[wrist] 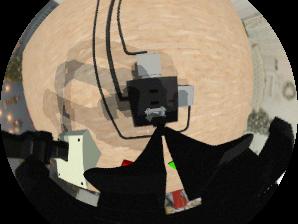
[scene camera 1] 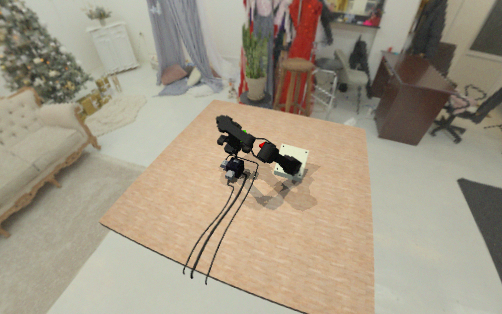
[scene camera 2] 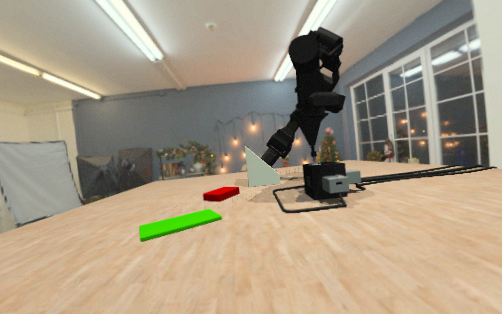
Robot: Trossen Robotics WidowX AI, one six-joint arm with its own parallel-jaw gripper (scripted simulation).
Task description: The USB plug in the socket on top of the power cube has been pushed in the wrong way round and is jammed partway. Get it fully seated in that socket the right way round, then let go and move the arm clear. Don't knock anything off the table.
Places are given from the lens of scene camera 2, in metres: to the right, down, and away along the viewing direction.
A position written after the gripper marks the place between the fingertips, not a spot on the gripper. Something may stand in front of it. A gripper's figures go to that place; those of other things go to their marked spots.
gripper [scene camera 2: 312,145]: 0.15, -0.03, 0.44
flat green block [scene camera 2: 172,225]: -0.14, 0.12, 0.32
black power cube [scene camera 2: 313,174]: 0.14, 0.04, 0.41
The marked spots on the black power cube and the flat green block are 0.30 m apart.
